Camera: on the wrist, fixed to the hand. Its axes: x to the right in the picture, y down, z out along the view.
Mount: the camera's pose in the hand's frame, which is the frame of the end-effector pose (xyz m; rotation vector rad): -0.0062 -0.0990 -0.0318 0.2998 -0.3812 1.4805
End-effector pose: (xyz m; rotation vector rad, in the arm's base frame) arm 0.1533 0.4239 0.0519 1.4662 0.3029 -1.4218
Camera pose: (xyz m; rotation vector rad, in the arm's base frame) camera 0.0952 0.4951 0.0029 1.0823 -1.0819 -0.4461
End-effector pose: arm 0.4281 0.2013 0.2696 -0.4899 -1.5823 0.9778
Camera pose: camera 0.4791 0.1509 0.3452 -1.3782 -1.1718 2.4674
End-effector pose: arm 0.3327 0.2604 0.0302 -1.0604 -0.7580 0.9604
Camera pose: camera 0.3849 0.2252 0.1132 -1.1028 0.0412 2.4842
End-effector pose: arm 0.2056 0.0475 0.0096 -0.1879 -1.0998 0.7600
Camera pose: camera 0.2770 -0.0224 0.0391 -0.6436 -1.0670 2.3349
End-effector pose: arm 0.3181 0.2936 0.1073 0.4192 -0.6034 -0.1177
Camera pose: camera 0.3326 0.2160 0.0393 0.1493 -1.1814 1.3451
